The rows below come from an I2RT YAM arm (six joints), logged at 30 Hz.
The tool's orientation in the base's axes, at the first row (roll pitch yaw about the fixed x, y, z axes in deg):
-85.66 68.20 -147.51
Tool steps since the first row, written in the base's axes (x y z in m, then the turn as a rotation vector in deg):
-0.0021 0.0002 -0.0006 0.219 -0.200 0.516
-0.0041 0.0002 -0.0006 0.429 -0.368 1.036
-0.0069 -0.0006 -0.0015 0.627 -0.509 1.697
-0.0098 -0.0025 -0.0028 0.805 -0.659 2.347
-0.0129 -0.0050 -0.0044 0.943 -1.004 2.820
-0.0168 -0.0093 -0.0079 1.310 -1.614 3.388
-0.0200 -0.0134 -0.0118 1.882 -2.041 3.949
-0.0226 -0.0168 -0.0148 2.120 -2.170 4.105
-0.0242 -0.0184 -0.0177 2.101 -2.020 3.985
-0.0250 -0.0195 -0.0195 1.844 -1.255 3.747
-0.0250 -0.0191 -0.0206 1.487 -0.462 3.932
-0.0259 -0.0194 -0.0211 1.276 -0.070 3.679
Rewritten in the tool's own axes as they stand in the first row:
0.0012 -0.0014 -0.0012 -0.508 -0.098 0.295
0.0018 -0.0031 -0.0021 -1.023 -0.191 0.557
0.0037 -0.0054 -0.0028 -1.671 -0.334 0.794
0.0062 -0.0081 -0.0025 -2.300 -0.493 1.029
0.0091 -0.0111 -0.0019 -2.713 -0.705 1.411
0.0145 -0.0149 -0.0001 -3.234 -0.878 2.138
0.0199 -0.0179 0.0019 -3.849 -0.801 2.801
0.0242 -0.0204 0.0036 -4.043 -0.719 3.032
0.0277 -0.0213 0.0041 -3.955 -0.625 2.888
0.0298 -0.0218 0.0047 -3.806 -0.417 2.087
0.0308 -0.0212 0.0043 -4.024 -0.435 1.225
0.0316 -0.0219 0.0041 -3.802 -0.344 0.773

